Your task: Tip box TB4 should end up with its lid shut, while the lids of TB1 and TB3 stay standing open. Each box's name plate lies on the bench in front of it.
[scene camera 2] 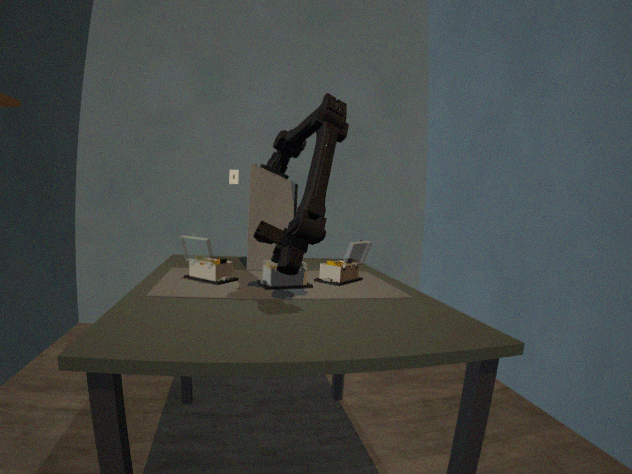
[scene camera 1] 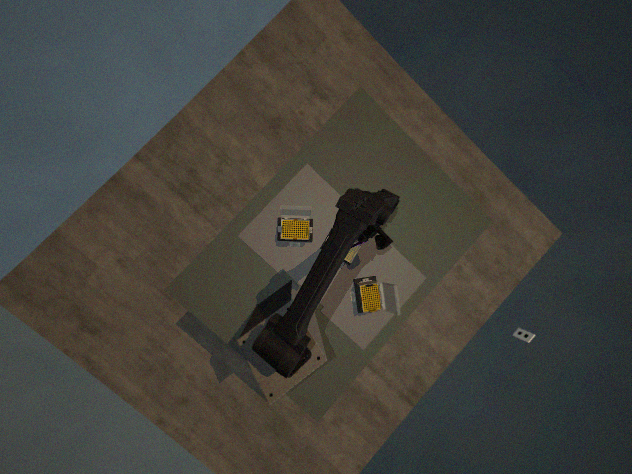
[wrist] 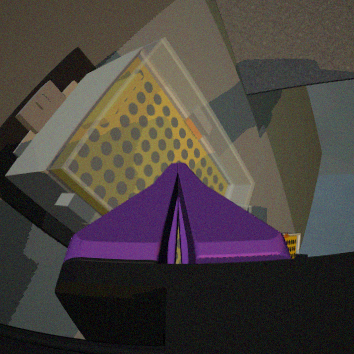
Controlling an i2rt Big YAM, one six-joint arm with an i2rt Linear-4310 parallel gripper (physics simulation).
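Frame: origin at the arm's base, x ahead, y left, z up, level; centimetres.
Seen in the pictures: gripper, fingertip midpoint: (wrist: 177, 174); arm's base, origin of the base link: (scene camera 2: 273, 173) (scene camera 1: 288, 348).
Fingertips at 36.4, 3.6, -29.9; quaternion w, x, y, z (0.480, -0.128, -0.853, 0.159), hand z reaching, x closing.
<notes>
Pixels of each thing's top centre, then the offset from my fingertips to it, as dx, dy, dz. Level surfaces: height alone.
- middle box, middle of its top: (wrist: 203, 160) (scene camera 2: 283, 261) (scene camera 1: 342, 250) -2.6, +0.8, -0.3
- second box, middle of its top: (scene camera 2: 337, 261) (scene camera 1: 295, 232) -12.4, +19.9, -1.5
- third box, middle of its top: (scene camera 2: 213, 259) (scene camera 1: 368, 298) -8.0, -22.7, -1.5
- pale mat, its level: dz -8.1
- green bench, its level: dz -8.4
- yellow rack, middle of its top: (wrist: 294, 270) (scene camera 2: 340, 259) (scene camera 1: 295, 229) -11.6, +20.8, -0.6
The middle box (scene camera 1: 350, 254) (scene camera 2: 273, 277) (wrist: 35, 192) holds a yellow perforated rack. Its clear lid (wrist: 220, 150) lies over the rack; whether it is fully seated cannot be told. A second box (scene camera 1: 295, 229) (scene camera 2: 339, 273) has its lid (scene camera 1: 295, 211) (scene camera 2: 358, 252) standing open. A third box (scene camera 1: 370, 297) (scene camera 2: 206, 270) also has its lid (scene camera 1: 390, 298) (scene camera 2: 197, 247) standing open. No name plate is legible, so I cannot tell which box is TB4. My gripper (scene camera 1: 358, 243) (wrist: 177, 174) is shut and empty, its purple tips over the middle box's lid. The arm hides its fingers in scene camera 2.
The boxes stand on a pale mat (scene camera 1: 362, 334) (scene camera 2: 173, 288) on the green bench (scene camera 1: 408, 168) (scene camera 2: 290, 336). The two open lids rise on either side of the middle box. An upright panel (scene camera 2: 270, 204) stands behind the arm. Part of another yellow rack (wrist: 291, 245) shows beside my fingers.
</notes>
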